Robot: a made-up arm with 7 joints.
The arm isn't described. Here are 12 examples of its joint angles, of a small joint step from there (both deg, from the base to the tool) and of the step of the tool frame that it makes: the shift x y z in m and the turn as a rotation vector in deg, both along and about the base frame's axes.
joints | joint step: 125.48 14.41 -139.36 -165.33 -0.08 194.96 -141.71 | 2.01 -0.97 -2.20 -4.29 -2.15 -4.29 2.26
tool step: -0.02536 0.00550 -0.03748 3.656 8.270 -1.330
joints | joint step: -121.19 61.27 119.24 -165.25 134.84 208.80 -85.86 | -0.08 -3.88 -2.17 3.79 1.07 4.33 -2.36
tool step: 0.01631 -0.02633 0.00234 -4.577 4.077 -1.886
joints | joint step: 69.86 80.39 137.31 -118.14 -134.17 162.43 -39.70 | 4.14 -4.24 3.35 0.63 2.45 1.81 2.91
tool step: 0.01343 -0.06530 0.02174 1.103 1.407 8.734
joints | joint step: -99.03 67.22 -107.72 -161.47 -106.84 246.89 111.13 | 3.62 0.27 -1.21 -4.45 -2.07 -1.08 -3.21
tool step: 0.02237 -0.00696 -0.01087 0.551 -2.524 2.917
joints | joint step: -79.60 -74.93 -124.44 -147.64 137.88 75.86 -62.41 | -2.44 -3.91 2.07 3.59 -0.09 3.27 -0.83
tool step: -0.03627 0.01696 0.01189 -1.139 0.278 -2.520
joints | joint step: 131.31 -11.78 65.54 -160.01 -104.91 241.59 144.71 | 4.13 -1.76 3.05 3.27 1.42 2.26 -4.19
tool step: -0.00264 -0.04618 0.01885 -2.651 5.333 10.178
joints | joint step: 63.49 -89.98 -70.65 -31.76 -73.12 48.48 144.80 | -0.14 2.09 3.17 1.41 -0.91 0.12 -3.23
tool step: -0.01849 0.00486 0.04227 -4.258 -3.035 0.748
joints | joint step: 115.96 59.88 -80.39 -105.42 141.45 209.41 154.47 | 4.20 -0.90 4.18 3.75 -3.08 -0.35 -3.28
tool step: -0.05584 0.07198 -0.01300 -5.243 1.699 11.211
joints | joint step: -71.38 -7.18 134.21 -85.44 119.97 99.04 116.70 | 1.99 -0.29 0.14 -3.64 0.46 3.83 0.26
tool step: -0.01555 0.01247 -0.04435 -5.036 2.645 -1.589
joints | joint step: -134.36 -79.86 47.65 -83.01 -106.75 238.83 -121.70 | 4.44 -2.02 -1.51 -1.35 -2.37 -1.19 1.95
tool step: -0.00349 0.04529 -0.00164 -2.721 -1.350 1.292
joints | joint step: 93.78 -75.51 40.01 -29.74 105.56 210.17 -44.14 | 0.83 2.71 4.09 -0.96 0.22 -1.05 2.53
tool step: -0.01425 0.01905 0.02925 -2.291 -6.230 3.404
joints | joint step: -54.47 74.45 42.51 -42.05 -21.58 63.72 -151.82 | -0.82 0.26 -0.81 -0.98 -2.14 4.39 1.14
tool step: -0.00646 -0.01157 -0.01108 -4.300 -0.593 -2.015
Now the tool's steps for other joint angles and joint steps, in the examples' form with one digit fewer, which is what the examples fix.
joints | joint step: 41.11 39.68 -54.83 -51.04 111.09 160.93 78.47 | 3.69 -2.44 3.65 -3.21 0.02 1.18 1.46
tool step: -0.0041 0.0447 -0.0173 5.06 2.89 3.98
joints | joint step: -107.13 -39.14 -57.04 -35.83 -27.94 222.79 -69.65 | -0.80 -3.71 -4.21 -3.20 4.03 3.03 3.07
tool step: -0.0156 0.0488 -0.0371 -3.71 1.59 2.44
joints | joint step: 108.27 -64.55 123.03 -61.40 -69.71 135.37 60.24 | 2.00 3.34 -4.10 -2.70 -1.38 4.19 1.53
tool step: -0.0123 0.0121 0.0502 -1.88 0.63 2.15
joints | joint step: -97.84 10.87 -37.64 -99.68 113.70 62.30 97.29 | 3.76 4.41 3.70 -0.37 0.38 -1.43 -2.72
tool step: 0.0756 -0.0690 -0.0580 1.37 -0.98 7.41
